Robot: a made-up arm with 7 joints.
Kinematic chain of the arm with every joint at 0, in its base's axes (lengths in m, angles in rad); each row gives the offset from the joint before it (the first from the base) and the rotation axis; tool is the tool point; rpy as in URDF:
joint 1: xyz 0 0 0.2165 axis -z
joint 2: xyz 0 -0.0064 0.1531 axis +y
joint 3: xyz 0 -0.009 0.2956 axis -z
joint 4: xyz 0 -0.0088 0.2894 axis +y
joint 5: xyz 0 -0.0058 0.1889 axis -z
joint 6: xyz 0 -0.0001 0.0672 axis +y
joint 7: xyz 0 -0.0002 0.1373 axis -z
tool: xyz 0 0 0 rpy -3.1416 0 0
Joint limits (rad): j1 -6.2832..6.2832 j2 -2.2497..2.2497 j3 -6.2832..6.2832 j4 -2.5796..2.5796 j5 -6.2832..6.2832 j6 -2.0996..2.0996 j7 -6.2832..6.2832
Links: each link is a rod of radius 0.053 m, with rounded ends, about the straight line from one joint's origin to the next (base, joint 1, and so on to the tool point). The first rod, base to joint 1, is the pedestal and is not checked.
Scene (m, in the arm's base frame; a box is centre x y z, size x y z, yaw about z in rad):
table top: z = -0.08
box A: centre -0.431 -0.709 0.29 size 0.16 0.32 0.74 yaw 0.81
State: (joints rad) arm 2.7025 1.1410 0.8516 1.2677 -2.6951 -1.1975 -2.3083
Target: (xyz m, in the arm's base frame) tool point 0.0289 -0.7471 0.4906
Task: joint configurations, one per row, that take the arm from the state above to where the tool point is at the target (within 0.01 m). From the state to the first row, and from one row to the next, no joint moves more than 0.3 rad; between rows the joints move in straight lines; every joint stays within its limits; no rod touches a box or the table.
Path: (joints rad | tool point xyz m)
1: 2.4560 1.0013 0.7656 1.3836 -2.7202 -1.1273 -2.1963 | -0.6122 -0.1243 0.4939
2: 2.2095 0.8616 0.6795 1.4996 -2.7453 -1.0572 -2.0843 | -0.5273 -0.2568 0.5275
3: 1.9630 0.7218 0.5935 1.6155 -2.7703 -0.9870 -1.9722 | -0.4116 -0.3557 0.5592
4: 1.7461 0.8124 0.5011 1.3924 -2.8006 -1.0199 -2.0843 | -0.3239 -0.5285 0.5379
5: 1.5293 0.9030 0.4087 1.1693 -2.8309 -1.0527 -2.1963 | -0.1707 -0.6666 0.5144
6: 1.3124 0.9936 0.3163 0.9461 -2.8612 -1.0856 -2.3083 | 0.0289 -0.7471 0.4906

